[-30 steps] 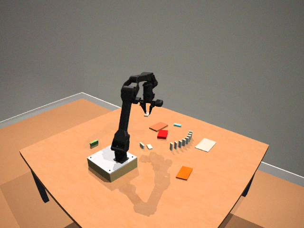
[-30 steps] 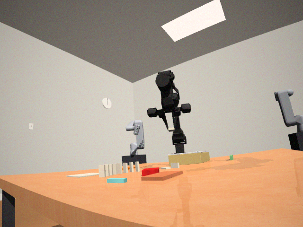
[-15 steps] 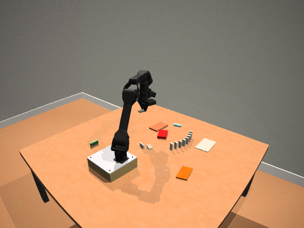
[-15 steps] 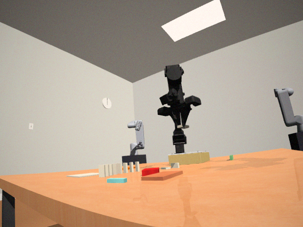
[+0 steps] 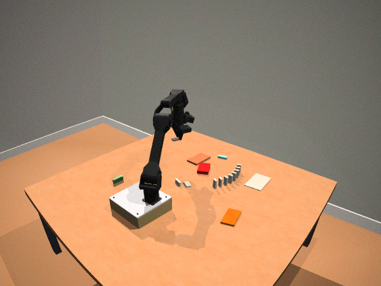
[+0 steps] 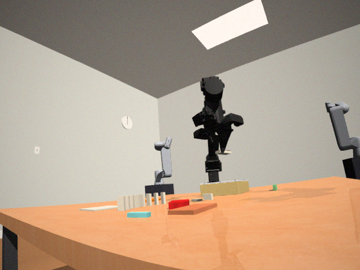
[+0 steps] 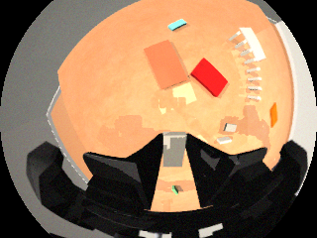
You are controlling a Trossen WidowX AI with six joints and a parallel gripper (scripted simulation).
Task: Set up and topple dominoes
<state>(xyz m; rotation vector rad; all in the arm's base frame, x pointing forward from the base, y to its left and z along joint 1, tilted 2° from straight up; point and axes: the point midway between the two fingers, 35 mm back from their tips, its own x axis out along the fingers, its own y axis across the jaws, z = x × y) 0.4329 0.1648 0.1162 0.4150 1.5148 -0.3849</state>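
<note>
The brown slab lies 150 mm below my gripper tip, 120 mm ahead of it and 50 mm to the right of it. From my gripper tip the other things lie so: cyan block: 220 mm ahead, 160 mm to the right, 150 mm below; then red block: 150 mm below, 140 mm to the right, 30 mm ahead; then green block: 350 mm behind, 150 mm to the left, 150 mm below.
</note>
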